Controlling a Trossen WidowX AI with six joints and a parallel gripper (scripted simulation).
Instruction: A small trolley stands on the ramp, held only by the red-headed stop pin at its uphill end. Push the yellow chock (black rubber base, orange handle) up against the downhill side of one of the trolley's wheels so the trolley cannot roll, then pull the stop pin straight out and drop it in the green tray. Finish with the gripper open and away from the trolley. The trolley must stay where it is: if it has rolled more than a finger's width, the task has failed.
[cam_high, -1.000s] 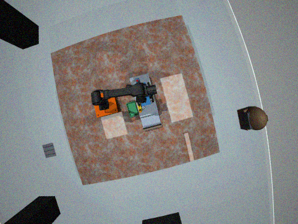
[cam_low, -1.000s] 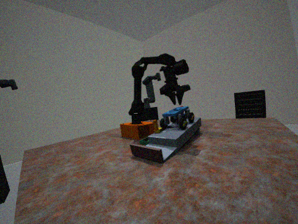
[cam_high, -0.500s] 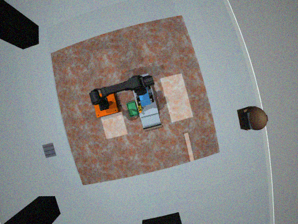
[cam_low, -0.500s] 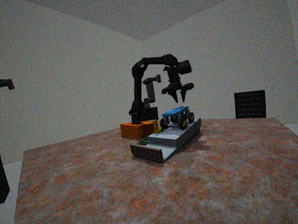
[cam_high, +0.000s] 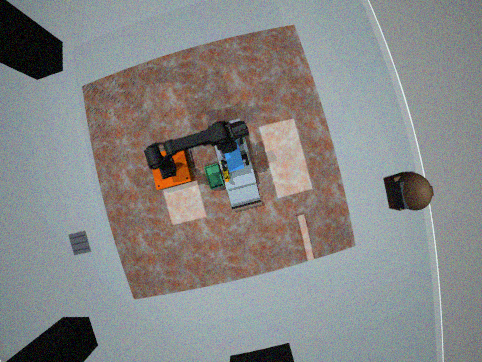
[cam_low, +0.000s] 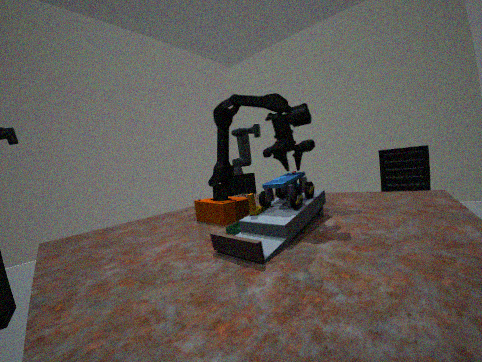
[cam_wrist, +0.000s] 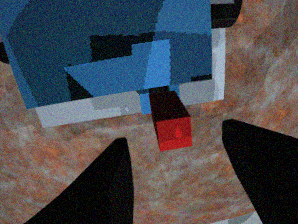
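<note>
The stop pin lies 10 mm to the left of my gripper tip and 40 mm below it. Round my gripper tip: grey ramp (30 mm ahead, 100 mm to the right, 130 mm below); then yellow chock (20 mm behind, 200 mm to the right, 90 mm below); then blue-topped trolley (30 mm ahead, 100 mm to the right, 60 mm below).
</note>
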